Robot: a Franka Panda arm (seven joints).
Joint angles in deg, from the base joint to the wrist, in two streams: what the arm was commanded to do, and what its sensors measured. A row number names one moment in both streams.
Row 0, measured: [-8.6 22.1 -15.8 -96.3 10.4 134.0 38.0]
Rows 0 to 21, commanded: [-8.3 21.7 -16.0 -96.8 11.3 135.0 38.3]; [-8.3 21.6 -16.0 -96.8 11.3 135.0 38.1]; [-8.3 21.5 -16.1 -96.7 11.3 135.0 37.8]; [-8.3 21.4 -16.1 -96.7 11.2 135.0 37.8]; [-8.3 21.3 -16.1 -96.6 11.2 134.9 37.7]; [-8.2 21.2 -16.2 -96.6 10.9 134.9 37.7]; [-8.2 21.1 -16.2 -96.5 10.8 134.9 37.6]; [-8.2 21.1 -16.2 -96.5 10.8 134.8 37.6]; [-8.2 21.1 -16.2 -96.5 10.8 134.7 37.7]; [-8.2 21.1 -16.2 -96.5 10.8 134.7 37.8]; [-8.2 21.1 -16.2 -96.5 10.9 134.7 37.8]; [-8.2 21.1 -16.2 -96.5 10.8 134.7 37.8]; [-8.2 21.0 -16.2 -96.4 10.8 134.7 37.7]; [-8.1 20.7 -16.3 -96.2 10.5 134.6 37.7]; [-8.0 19.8 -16.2 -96.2 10.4 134.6 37.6]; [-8.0 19.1 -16.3 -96.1 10.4 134.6 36.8]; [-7.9 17.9 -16.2 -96.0 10.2 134.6 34.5]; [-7.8 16.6 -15.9 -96.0 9.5 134.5 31.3]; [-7.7 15.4 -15.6 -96.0 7.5 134.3 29.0]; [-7.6 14.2 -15.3 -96.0 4.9 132.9 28.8]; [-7.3 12.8 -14.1 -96.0 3.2 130.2 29.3]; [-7.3 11.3 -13.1 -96.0 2.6 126.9 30.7]
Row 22, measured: [-7.8 16.1 -15.5 -95.0 6.5 133.0 30.3]
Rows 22 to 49, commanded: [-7.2 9.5 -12.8 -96.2 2.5 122.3 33.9]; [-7.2 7.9 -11.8 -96.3 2.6 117.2 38.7]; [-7.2 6.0 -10.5 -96.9 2.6 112.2 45.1]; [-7.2 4.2 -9.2 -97.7 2.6 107.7 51.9]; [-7.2 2.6 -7.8 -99.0 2.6 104.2 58.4]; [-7.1 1.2 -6.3 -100.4 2.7 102.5 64.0]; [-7.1 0.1 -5.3 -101.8 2.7 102.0 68.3]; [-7.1 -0.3 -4.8 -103.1 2.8 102.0 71.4]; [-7.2 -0.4 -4.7 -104.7 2.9 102.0 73.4]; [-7.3 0.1 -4.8 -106.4 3.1 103.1 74.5]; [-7.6 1.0 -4.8 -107.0 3.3 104.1 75.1]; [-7.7 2.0 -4.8 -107.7 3.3 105.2 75.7]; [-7.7 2.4 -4.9 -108.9 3.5 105.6 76.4]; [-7.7 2.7 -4.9 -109.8 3.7 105.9 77.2]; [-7.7 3.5 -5.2 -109.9 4.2 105.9 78.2]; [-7.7 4.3 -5.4 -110.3 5.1 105.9 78.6]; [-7.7 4.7 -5.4 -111.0 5.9 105.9 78.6]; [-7.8 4.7 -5.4 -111.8 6.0 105.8 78.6]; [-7.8 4.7 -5.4 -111.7 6.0 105.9 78.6]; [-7.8 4.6 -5.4 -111.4 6.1 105.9 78.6]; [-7.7 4.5 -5.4 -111.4 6.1 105.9 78.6]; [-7.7 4.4 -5.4 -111.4 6.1 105.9 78.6]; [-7.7 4.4 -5.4 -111.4 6.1 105.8 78.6]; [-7.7 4.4 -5.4 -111.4 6.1 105.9 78.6]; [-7.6 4.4 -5.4 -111.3 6.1 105.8 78.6]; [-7.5 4.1 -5.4 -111.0 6.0 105.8 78.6]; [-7.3 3.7 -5.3 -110.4 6.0 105.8 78.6]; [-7.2 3.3 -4.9 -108.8 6.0 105.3 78.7]
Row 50, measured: [-7.6 4.9 -5.6 -110.8 5.4 105.5 77.5]
